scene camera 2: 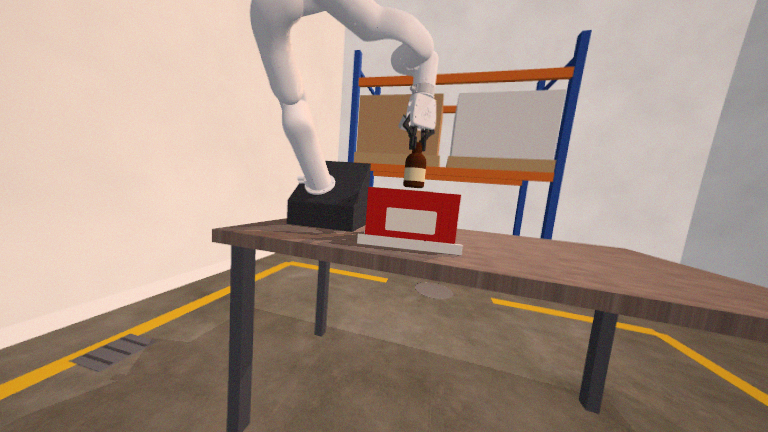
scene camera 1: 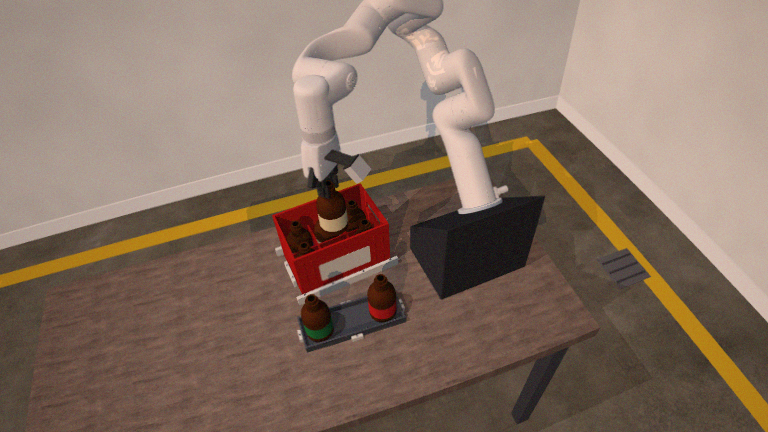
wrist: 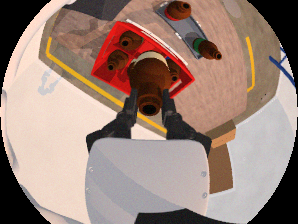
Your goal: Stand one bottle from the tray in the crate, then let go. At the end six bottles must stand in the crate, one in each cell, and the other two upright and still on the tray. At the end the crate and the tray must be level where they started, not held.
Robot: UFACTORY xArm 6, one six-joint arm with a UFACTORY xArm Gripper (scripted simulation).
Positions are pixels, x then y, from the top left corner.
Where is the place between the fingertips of my gripper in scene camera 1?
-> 328,191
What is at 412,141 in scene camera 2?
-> My gripper.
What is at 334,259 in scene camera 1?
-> A red crate.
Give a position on a green-label bottle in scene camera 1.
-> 316,317
